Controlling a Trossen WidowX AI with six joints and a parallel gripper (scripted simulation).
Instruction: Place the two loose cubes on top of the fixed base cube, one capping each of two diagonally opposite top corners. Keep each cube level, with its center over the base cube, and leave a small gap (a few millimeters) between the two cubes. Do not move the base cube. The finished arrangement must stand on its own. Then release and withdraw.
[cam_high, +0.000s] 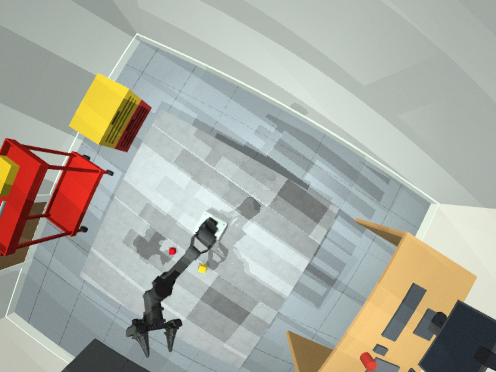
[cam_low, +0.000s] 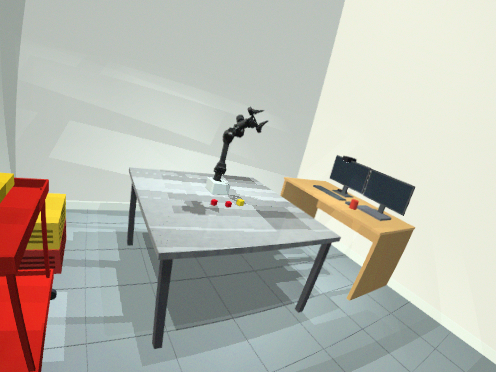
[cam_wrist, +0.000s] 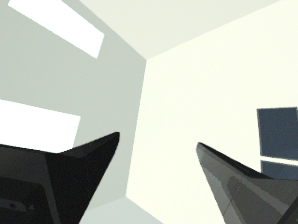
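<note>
My gripper tip is now 30 mm past the yellow cube, 10 mm to the left of it and 670 mm above it.
</note>
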